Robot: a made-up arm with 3 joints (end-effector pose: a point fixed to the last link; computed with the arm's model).
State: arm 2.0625 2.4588 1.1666
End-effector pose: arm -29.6 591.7 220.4 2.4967 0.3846 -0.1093
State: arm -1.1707 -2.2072 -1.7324
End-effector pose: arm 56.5 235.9 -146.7 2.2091 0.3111 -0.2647
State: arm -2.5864 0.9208 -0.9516
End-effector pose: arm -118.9 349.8 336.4 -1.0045 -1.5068 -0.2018
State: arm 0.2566 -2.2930 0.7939
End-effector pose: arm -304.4 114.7 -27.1 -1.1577 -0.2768 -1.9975
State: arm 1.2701 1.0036 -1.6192
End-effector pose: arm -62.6 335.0 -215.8 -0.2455 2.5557 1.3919
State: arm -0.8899 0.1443 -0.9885
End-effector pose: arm 295.5 176.6 113.9 -0.1165 0.0984 0.0852
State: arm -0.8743 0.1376 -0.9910
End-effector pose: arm 295.9 175.3 108.7 -0.1106 0.1165 0.0820
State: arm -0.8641 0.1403 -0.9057
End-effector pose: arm 304.6 176.8 108.2 -0.1086 0.0415 0.0889
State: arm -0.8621 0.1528 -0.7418
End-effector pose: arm 320.0 181.6 114.6 -0.1099 -0.1201 0.1063
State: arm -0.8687 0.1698 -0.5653
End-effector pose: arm 334.7 188.1 127.1 -0.1120 -0.3027 0.1285
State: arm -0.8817 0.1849 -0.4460
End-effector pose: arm 342.8 193.9 140.1 -0.1148 -0.4345 0.1468
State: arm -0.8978 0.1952 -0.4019
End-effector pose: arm 344.5 197.3 149.4 -0.1193 -0.4943 0.1570
